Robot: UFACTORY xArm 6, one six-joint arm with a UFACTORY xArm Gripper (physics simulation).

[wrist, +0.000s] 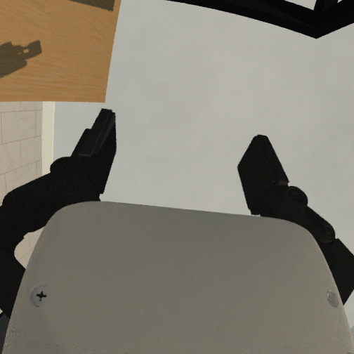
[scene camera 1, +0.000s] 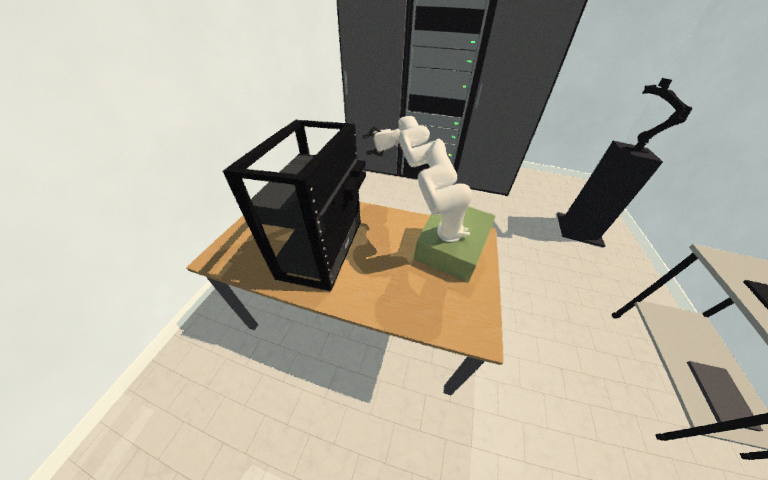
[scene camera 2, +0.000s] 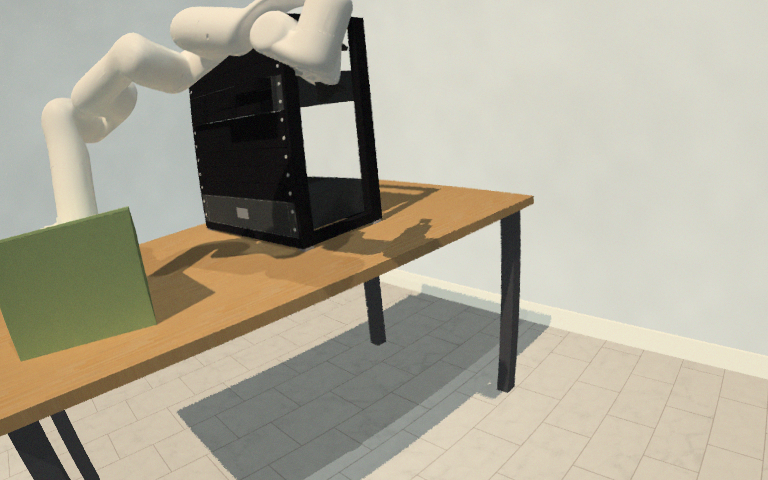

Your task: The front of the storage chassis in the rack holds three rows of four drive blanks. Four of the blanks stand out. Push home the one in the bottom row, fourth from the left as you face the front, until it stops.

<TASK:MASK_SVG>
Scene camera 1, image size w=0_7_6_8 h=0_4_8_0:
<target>black rack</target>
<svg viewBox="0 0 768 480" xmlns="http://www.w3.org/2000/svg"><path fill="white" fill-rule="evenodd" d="M294 120L225 168L223 174L274 279L279 282L283 281L331 292L361 223L359 189L366 177L366 171L363 171L366 163L363 160L357 159L355 124ZM262 224L295 229L277 256L273 252ZM243 179L267 181L268 183L255 196L250 198ZM295 132L299 154L280 172L247 169ZM309 153L305 127L340 129L316 155Z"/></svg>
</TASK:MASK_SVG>
